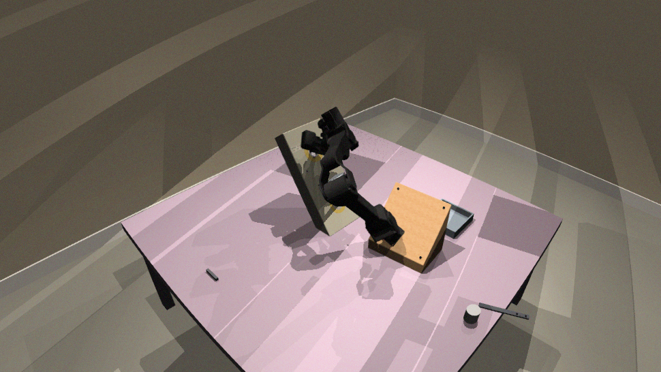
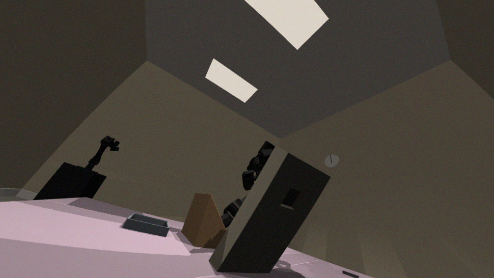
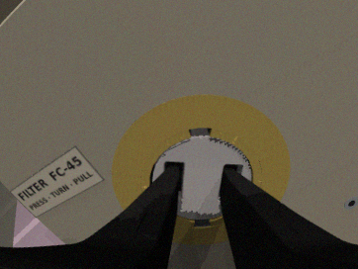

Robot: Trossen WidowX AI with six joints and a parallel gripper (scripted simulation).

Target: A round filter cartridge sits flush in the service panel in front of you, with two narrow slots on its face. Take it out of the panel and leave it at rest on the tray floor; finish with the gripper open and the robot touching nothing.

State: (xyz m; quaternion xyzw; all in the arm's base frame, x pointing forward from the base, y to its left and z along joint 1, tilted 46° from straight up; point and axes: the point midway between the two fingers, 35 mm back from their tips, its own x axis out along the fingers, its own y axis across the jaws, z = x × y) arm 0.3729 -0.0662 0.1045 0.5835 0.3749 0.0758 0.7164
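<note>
My gripper tip is 10 mm short of the round grey filter cartridge and 10 mm above it. The rest, counted from my gripper tip: grey tray 410 mm behind, 310 mm to the right, 230 mm below; then service panel 40 mm behind, 80 mm below.
</note>
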